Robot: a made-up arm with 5 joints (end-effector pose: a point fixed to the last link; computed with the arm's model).
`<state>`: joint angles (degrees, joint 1 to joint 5).
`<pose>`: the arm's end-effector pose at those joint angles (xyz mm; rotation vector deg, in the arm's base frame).
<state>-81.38 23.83 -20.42 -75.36 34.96</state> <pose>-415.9 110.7 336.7 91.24 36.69 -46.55</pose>
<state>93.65 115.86 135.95 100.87 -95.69</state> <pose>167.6 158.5 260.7 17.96 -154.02 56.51</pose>
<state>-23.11 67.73 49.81 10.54 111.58</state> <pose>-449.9 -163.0 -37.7 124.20 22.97 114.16</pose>
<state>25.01 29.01 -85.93 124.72 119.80</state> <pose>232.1 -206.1 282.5 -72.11 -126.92 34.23</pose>
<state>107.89 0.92 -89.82 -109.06 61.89</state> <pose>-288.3 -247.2 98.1 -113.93 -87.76 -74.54</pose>
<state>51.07 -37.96 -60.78 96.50 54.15</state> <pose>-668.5 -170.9 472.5 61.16 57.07 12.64</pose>
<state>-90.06 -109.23 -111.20 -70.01 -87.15</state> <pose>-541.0 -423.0 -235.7 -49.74 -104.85 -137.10</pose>
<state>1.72 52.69 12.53 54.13 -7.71</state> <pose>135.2 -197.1 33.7 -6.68 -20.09 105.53</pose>
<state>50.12 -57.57 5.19 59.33 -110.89</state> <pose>-781.9 -45.6 756.9 -165.37 -4.70 0.21</pose>
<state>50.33 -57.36 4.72 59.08 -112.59</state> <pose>-780.6 -36.6 758.9 -166.88 -4.42 0.27</pose>
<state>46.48 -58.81 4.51 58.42 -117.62</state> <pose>-798.5 -40.4 747.3 -167.92 -2.48 -2.48</pose>
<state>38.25 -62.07 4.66 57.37 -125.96</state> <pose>-831.9 -52.7 720.0 -168.07 2.30 -7.40</pose>
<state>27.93 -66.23 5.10 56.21 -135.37</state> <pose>-863.5 -60.9 687.0 -167.15 9.73 -11.63</pose>
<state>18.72 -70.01 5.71 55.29 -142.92</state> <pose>-882.1 -62.4 661.7 -165.43 17.19 -13.45</pose>
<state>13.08 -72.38 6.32 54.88 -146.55</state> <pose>-890.2 -64.2 648.7 -163.53 21.67 -13.76</pose>
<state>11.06 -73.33 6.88 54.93 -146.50</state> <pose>-895.1 -69.3 643.2 -161.84 22.82 -14.04</pose>
